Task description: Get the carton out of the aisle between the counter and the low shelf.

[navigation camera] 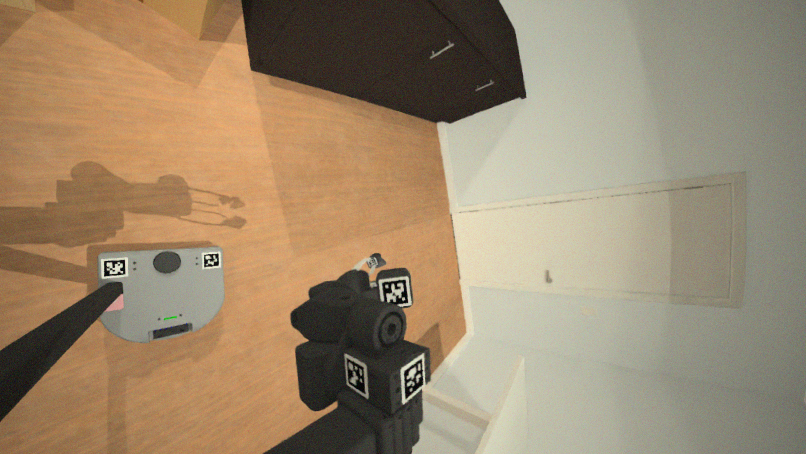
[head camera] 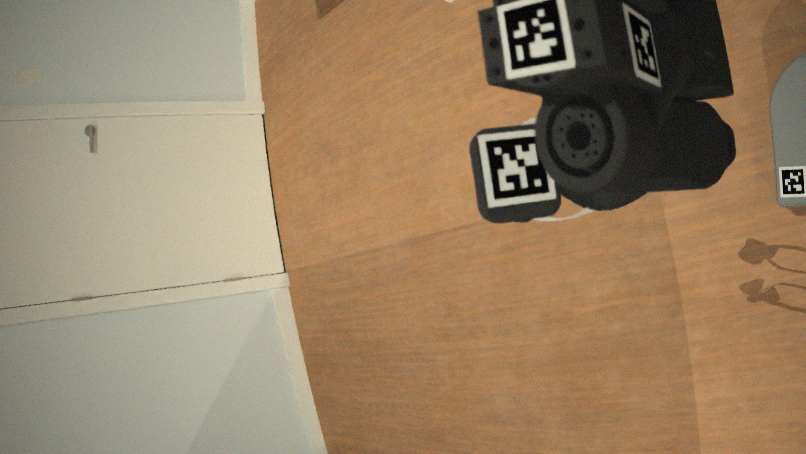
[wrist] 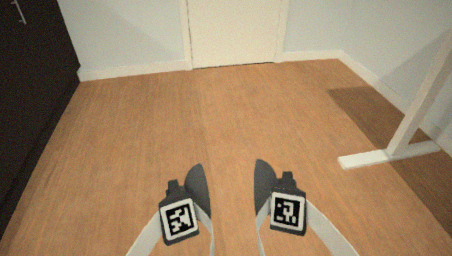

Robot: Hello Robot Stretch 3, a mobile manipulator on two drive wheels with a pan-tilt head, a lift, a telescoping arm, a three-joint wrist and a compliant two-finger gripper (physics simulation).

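Seen in the pictures: robot's base, link origin: [navigation camera: 167, 261].
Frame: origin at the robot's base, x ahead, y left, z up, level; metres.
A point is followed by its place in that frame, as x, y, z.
Note:
Part of the tan carton [navigation camera: 177, 14] @(1.023, 0.011, 0.066) shows at the top edge of the navigation view, left of the dark counter [navigation camera: 338, 47] @(0.929, -0.543, 0.438) [wrist: 30, 95]. A small pale wooden piece, which looks like the low shelf [navigation camera: 12, 4] @(0.847, 0.421, 0.013), shows in the top left corner of that view. The carton does not show in the head or wrist views. My gripper [wrist: 230, 181] @(-0.019, -0.360, 0.860) is open and empty, with its two fingertips apart above the wooden floor. It points toward the door, away from the carton. In the head view the wrist hides most of the gripper.
A closed cream door [head camera: 141, 208] @(-0.065, -2.312, 0.691) [navigation camera: 592, 242] @(-0.077, -2.313, 1.267) [wrist: 232, 32] stands in the far wall. A white table-like frame [navigation camera: 504, 400] @(-0.650, -0.939, 0.945) [wrist: 367, 158] stands to the right in the wrist view. My grey base [navigation camera: 169, 293] @(-0.105, -0.002, 0.159) [head camera: 789, 124] @(-0.115, -0.127, 0.160) is on the wooden floor, and the arm's shadow falls beside it.

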